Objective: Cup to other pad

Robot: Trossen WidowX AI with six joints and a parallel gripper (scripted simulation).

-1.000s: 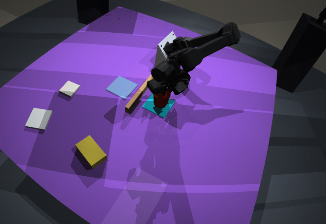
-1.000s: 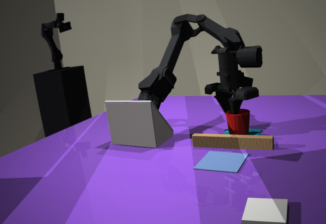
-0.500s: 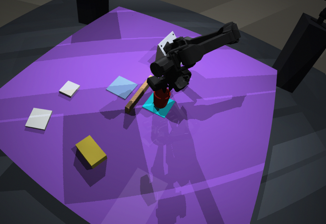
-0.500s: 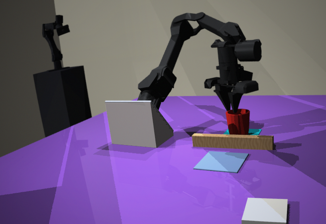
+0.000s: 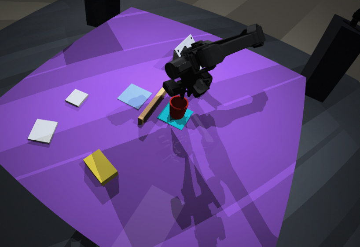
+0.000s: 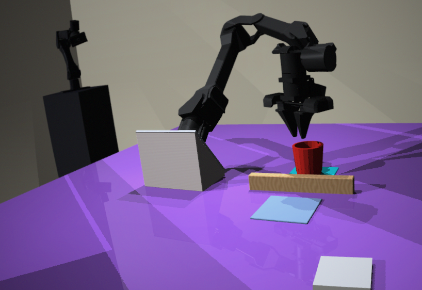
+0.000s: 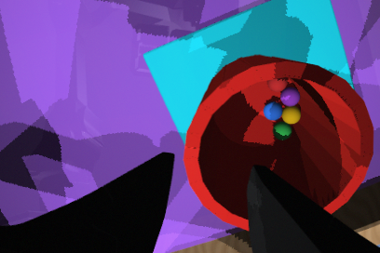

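Now: gripper tip 2 cm short of the red cup, 2 cm to the left of it and 5 cm above it. The rest, counted from my gripper tip: wooden bar 2 cm ahead, 12 cm to the right, 8 cm below; then green marble 3 cm ahead, 3 cm to the right, 7 cm below; then cyan pad 3 cm ahead, 2 cm to the right, 10 cm below.
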